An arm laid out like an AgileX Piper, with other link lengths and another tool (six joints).
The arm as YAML. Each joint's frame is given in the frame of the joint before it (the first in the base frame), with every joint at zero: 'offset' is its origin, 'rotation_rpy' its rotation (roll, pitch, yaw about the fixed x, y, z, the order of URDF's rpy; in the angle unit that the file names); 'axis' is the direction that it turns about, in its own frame. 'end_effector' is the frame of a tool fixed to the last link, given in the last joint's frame.
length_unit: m
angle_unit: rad
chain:
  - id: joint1
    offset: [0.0, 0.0, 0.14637]
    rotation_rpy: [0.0, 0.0, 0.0]
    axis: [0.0, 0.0, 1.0]
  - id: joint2
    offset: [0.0, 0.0, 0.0]
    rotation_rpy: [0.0, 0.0, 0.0]
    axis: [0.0, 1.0, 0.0]
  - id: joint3
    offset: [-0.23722, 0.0, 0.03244]
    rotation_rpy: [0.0, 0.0, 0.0]
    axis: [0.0, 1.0, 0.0]
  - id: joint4
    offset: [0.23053, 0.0, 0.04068]
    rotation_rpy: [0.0, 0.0, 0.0]
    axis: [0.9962, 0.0, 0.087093]
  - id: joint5
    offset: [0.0, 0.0, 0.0]
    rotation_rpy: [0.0, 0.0, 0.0]
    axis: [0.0, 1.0, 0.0]
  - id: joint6
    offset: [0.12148, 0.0, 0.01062]
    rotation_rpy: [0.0, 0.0, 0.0]
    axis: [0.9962, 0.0, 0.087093]
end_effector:
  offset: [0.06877, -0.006, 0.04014]
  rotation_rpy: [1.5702, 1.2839, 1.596]
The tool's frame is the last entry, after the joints.
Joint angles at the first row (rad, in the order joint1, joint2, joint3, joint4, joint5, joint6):
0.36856 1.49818 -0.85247 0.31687 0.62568 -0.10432
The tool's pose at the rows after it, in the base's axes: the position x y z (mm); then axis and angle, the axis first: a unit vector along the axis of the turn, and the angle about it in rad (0 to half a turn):
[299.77 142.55 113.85 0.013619 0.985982 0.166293 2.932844]
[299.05 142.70 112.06 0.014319 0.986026 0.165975 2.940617]
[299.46 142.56 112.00 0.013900 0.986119 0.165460 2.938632]
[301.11 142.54 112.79 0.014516 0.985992 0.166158 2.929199]
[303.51 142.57 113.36 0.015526 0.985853 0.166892 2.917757]
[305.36 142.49 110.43 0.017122 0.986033 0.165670 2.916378]
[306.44 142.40 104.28 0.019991 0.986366 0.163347 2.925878]
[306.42 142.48 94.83 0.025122 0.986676 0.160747 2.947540]
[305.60 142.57 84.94 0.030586 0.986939 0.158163 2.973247]
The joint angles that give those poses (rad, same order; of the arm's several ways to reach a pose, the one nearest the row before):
0.36855 1.50443 -0.85281 0.32546 0.62345 -0.10475
0.36857 1.50913 -0.85280 0.32798 0.62650 -0.10516
0.36848 1.50987 -0.85278 0.32646 0.62416 -0.10548
0.36845 1.51006 -0.85241 0.32617 0.61403 -0.10547
0.36836 1.51279 -0.85280 0.32602 0.60015 -0.10550
0.36842 1.52546 -0.85279 0.32612 0.58681 -0.10546
0.36835 1.54712 -0.85279 0.32877 0.57571 -0.10545
0.36837 1.57793 -0.85278 0.33674 0.56735 -0.10525
0.36832 1.60954 -0.85333 0.34627 0.56272 -0.10529

